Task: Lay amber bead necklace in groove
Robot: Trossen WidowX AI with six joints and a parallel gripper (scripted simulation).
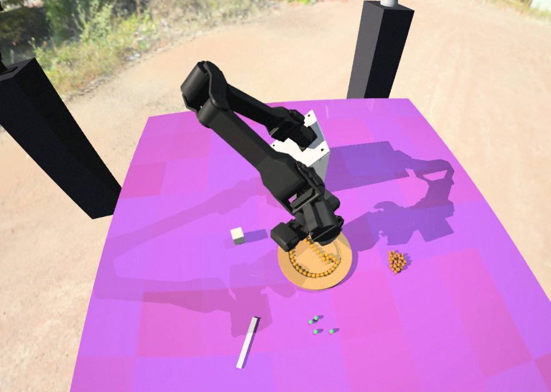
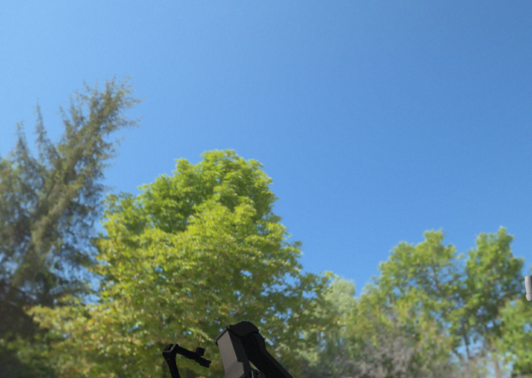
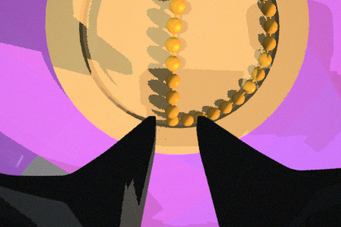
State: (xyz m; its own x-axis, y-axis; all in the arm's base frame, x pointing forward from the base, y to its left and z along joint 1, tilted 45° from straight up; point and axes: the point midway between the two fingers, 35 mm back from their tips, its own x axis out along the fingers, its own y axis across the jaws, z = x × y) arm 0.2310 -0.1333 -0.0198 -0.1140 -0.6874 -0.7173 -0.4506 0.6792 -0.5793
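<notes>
My gripper tip is now 50 mm short of the round tan bead board, 20 mm to the right of it and 30 mm above it. Round my gripper tip: small cream cube: 60 mm behind, 170 mm to the right, 20 mm below; white bar: 220 mm ahead, 210 mm to the right, 40 mm below.
</notes>
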